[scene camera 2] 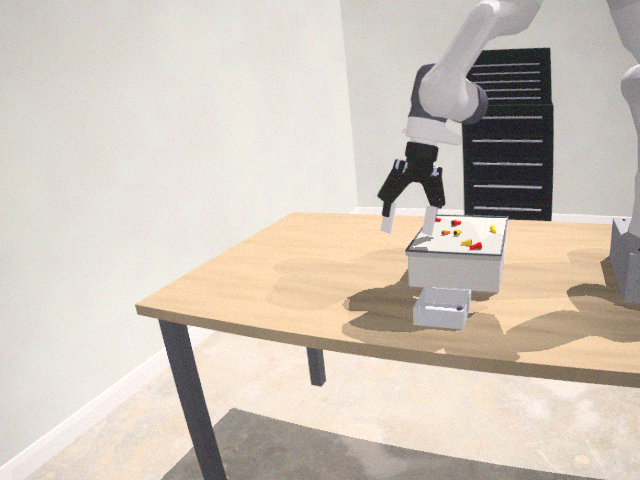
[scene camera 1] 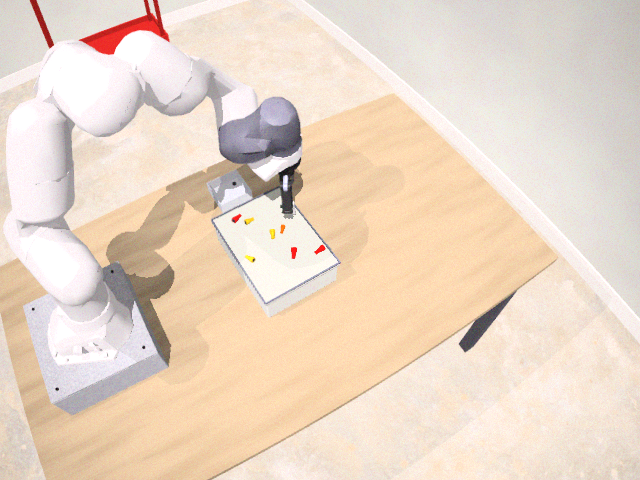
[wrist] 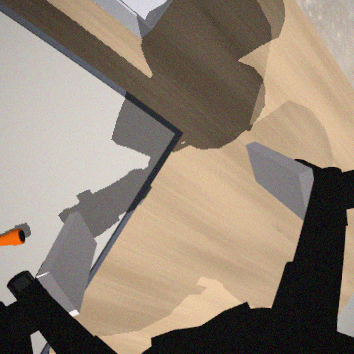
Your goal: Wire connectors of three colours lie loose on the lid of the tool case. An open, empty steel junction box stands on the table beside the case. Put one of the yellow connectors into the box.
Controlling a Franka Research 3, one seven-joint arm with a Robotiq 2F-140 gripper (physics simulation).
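Note:
Three yellow connectors lie on the pale lid (scene camera 1: 289, 281) (scene camera 2: 478, 227) (wrist: 50, 100): one (scene camera 1: 249, 221) (scene camera 2: 467, 242) beside a red one, one (scene camera 1: 272, 233) (scene camera 2: 457, 233) beside the orange one, and one (scene camera 1: 250, 258) (scene camera 2: 492, 228) near the lid's robot-side edge. No yellow connector shows in the wrist view. The junction box (scene camera 1: 238, 203) (scene camera 2: 439, 318) (wrist: 120, 16) stands open by the case's end. My gripper (scene camera 1: 287, 211) (scene camera 2: 408, 228) (wrist: 168, 195) is open and empty, pointing down at a lid corner; one finger is over the lid, the other out beyond its edge.
An orange connector (scene camera 1: 282, 228) (scene camera 2: 445, 232) (wrist: 11, 237) lies near the middle yellow one. Red connectors (scene camera 1: 236, 218) (scene camera 1: 293, 252) (scene camera 1: 319, 249) lie elsewhere on the lid. The tool case (scene camera 2: 454, 271) stands raised above the wooden table (scene camera 1: 413, 206) (scene camera 2: 268, 289).

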